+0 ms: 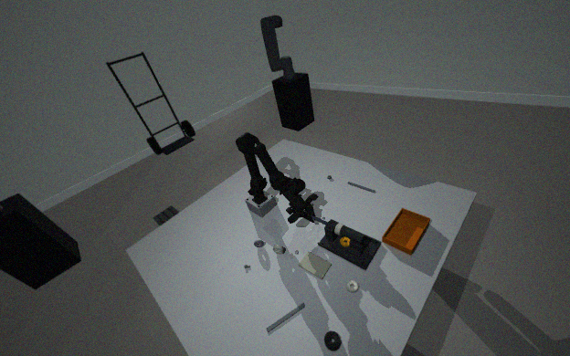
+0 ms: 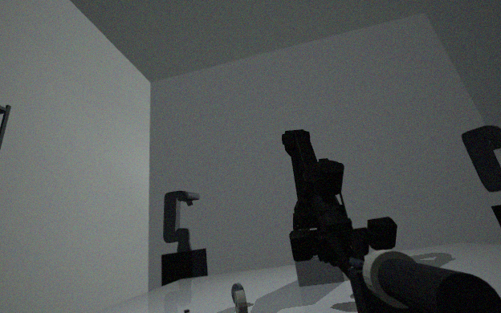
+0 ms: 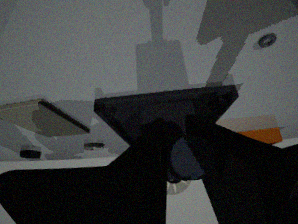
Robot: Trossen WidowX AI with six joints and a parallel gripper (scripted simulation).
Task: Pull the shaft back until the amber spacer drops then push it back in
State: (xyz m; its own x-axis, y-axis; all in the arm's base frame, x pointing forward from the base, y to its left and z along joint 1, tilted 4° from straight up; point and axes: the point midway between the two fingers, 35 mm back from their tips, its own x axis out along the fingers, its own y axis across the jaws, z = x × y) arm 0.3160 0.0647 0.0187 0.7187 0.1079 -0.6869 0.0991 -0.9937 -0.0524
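The thin shaft is 6 cm ahead of my gripper tip, 3 cm above it and 1 cm to the left of it. The rest, counted from my gripper tip: pale spacer: 14 cm ahead, 3 cm above, 2 cm to the left; then amber spacer: 16 cm ahead, 4 cm below, 2 cm to the left; then pale flat plate: 15 cm to the right, 12 cm ahead, 5 cm below.
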